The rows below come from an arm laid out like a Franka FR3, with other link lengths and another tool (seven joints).
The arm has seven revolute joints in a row. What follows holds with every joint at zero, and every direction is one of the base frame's.
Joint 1 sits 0.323 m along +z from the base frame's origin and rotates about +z.
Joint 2 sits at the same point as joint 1 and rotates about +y.
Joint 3 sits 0.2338 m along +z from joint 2 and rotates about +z.
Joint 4 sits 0.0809 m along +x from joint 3 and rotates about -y.
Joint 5 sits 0.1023 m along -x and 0.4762 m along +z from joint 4 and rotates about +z.
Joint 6 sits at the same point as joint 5 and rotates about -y.
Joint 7 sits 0.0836 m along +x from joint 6 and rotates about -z.
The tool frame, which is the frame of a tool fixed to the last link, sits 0.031 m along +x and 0.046 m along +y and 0.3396 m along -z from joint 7; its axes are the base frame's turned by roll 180, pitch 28.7 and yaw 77.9 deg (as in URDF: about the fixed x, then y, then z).
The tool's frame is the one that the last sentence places.
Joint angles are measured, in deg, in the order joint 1, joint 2, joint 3, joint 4, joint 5, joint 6, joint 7. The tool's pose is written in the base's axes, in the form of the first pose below.
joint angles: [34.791, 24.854, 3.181, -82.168, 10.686, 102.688, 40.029]
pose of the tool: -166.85 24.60 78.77 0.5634 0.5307 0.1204
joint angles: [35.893, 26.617, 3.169, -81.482, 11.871, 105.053, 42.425]
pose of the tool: -166.56 23.45 76.78 0.5625 0.5513 0.1095
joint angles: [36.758, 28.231, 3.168, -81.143, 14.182, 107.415, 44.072]
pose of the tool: -165.18 21.75 75.26 0.5582 0.5729 0.0986
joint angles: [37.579, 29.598, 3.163, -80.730, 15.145, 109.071, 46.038]
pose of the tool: -164.54 21.21 73.64 0.5554 0.5866 0.0885
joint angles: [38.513, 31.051, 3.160, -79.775, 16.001, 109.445, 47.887]
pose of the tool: -163.42 21.34 72.77 0.5472 0.5991 0.0800
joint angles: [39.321, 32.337, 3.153, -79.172, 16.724, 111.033, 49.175]
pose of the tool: -163.14 20.67 71.71 0.5450 0.6124 0.0725
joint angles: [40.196, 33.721, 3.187, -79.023, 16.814, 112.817, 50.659]
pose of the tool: -163.16 20.65 70.62 0.5413 0.6224 0.0582
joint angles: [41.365, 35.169, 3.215, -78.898, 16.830, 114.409, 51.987]
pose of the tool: -163.12 20.86 70.08 0.5328 0.6336 0.0421
